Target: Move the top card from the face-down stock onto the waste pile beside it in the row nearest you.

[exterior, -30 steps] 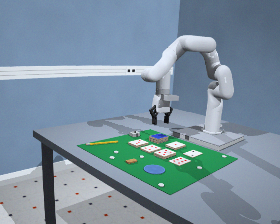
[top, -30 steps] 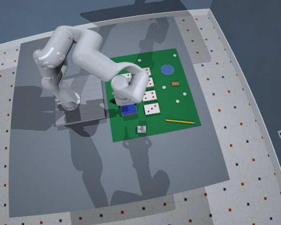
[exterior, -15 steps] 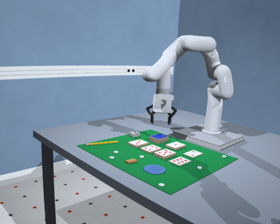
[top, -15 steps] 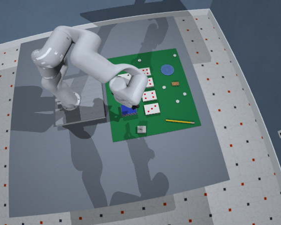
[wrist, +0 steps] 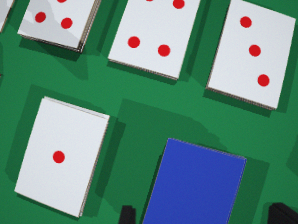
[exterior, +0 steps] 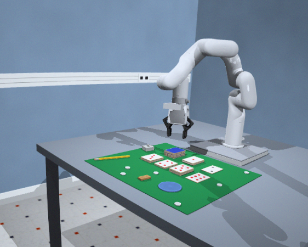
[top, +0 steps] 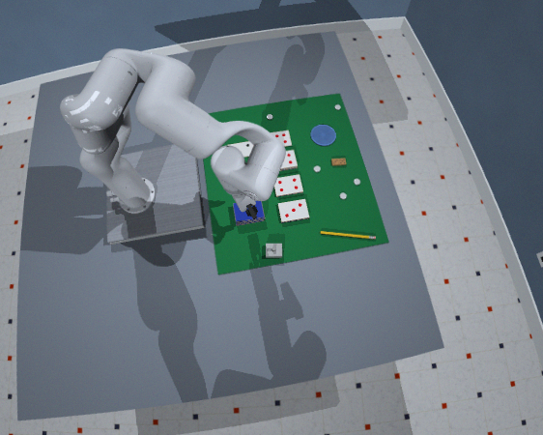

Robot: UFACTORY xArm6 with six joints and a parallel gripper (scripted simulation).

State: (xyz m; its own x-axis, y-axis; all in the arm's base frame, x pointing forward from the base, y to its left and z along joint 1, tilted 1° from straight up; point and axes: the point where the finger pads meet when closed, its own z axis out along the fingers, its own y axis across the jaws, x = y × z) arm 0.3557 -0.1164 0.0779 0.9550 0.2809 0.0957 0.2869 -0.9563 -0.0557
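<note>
Now: the black-dot card 10 mm ahead of my hand, 240 mm to the left of it and 100 mm below it. Also, from my hand: pencil 290 mm ahead, 130 mm to the right, 100 mm below; small box 60 mm ahead, 140 mm to the right, 90 mm below.
</note>
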